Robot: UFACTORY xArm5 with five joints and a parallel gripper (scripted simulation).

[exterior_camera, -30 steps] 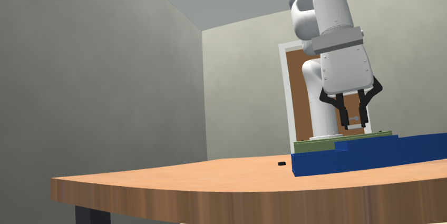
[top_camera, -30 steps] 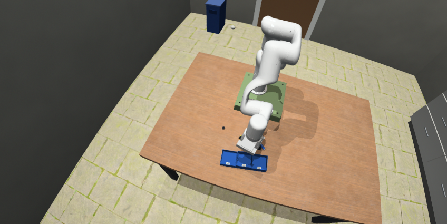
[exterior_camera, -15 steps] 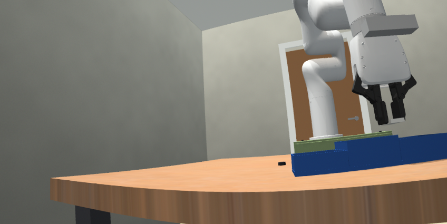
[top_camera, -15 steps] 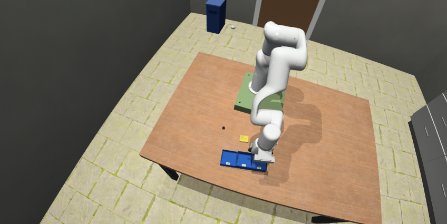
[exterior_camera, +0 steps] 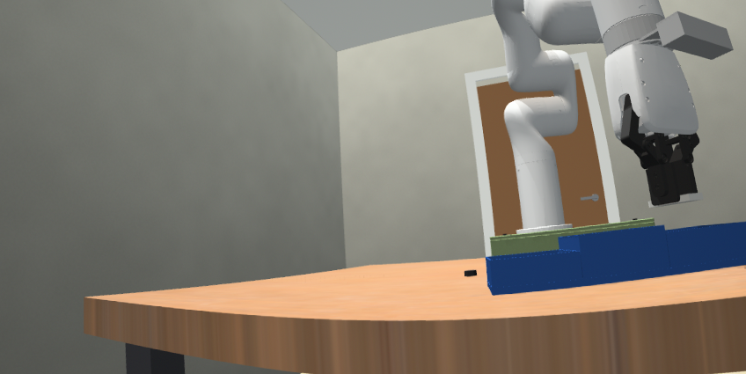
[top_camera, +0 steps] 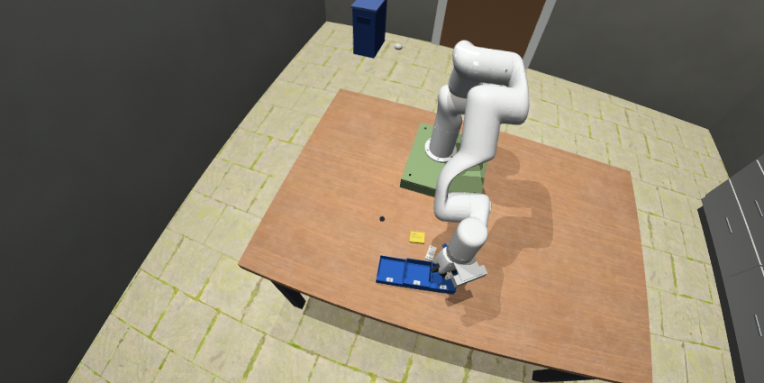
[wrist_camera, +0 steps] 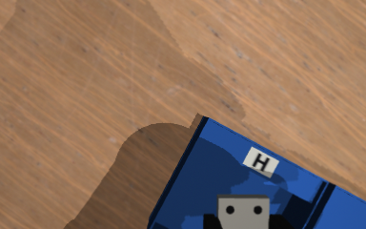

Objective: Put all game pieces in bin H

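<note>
Now: the pale piece 8 cm below my hand, 7 cm behind it and 6 cm to the right of it. Also, from my hand: yellow piece: 12 cm to the right, 11 cm behind, 8 cm below; three joined blue bins: 8 cm to the right, 7 cm below, 2 cm ahead; blue piece: 10 cm behind, 8 cm below.
</note>
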